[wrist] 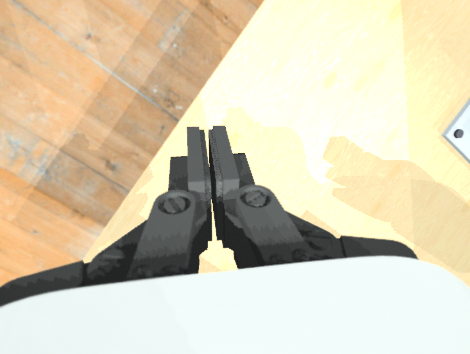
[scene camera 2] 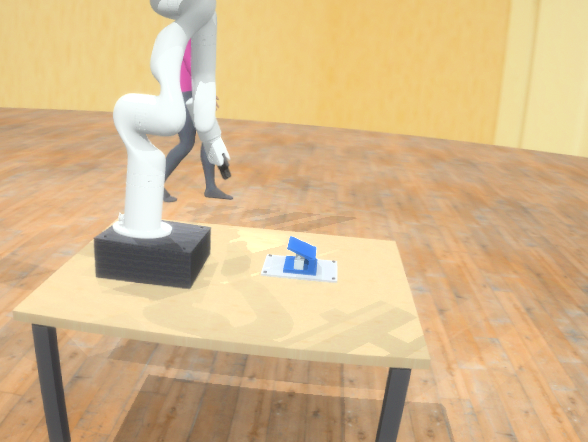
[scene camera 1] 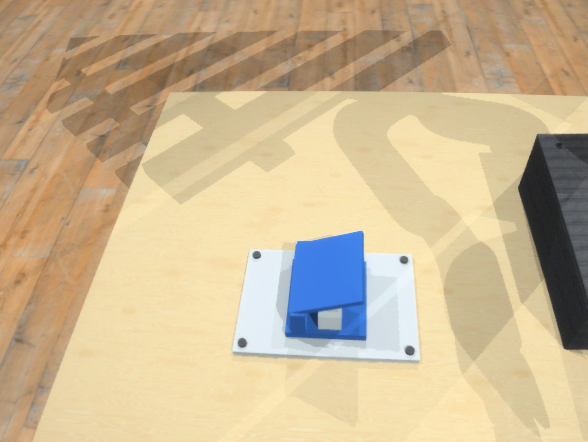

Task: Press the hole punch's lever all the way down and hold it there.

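Note:
The blue hole punch [scene camera 1: 326, 334] [scene camera 2: 287, 266] is fixed on a white plate [scene camera 1: 257, 305] [scene camera 2: 327, 271] with dark screws at its corners. Its blue lever [scene camera 1: 327, 272] [scene camera 2: 302, 247] is raised and tilted, with a pale block showing under it. A corner of the white plate [wrist: 463, 131] shows at the right edge of the wrist view. My gripper [scene camera 2: 226, 175] [wrist: 206, 155] is shut with nothing between its fingers. It hangs high above the table level, to the left of the punch in scene camera 2, well apart from the lever. It does not show in scene camera 1.
The arm stands on a black base block [scene camera 1: 547, 240] [scene camera 2: 142, 262] at one end of the wooden table [scene camera 1: 175, 300] [scene camera 2: 225, 320] [wrist: 350, 60]. A person in a pink top [scene camera 2: 185, 67] is behind the arm on the floor. Arm shadows fall across the table.

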